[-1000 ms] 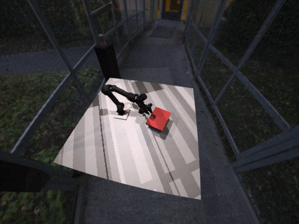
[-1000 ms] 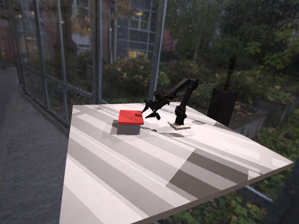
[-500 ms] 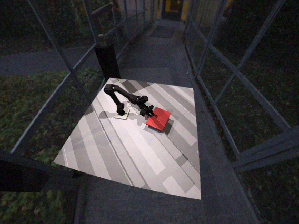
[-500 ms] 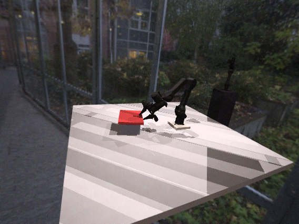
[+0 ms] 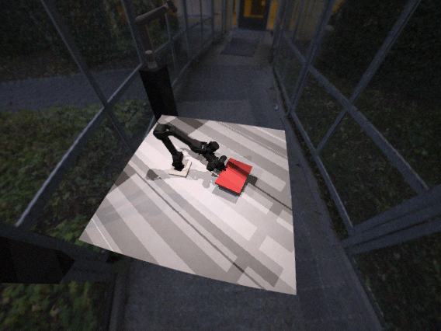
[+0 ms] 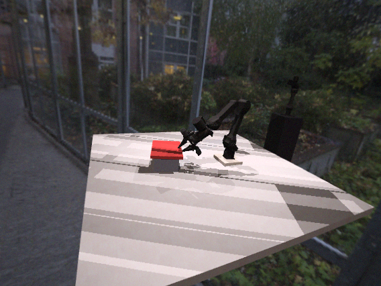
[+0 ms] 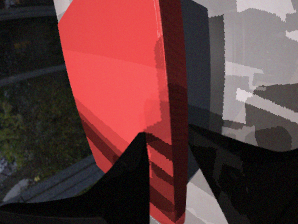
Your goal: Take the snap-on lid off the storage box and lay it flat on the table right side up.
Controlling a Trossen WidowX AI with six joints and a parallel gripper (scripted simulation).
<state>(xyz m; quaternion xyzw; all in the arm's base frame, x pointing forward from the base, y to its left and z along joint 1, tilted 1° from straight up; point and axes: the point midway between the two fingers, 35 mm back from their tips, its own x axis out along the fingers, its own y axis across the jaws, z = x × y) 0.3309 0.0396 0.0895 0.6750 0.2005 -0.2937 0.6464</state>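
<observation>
Now: the red lid 70 mm ahead of my gripper tip, 10 mm to the right of it and 10 mm above it. The rest, counted from my gripper tip: grey storage box (70 mm ahead, 40 mm below, 10 mm to the right).
</observation>
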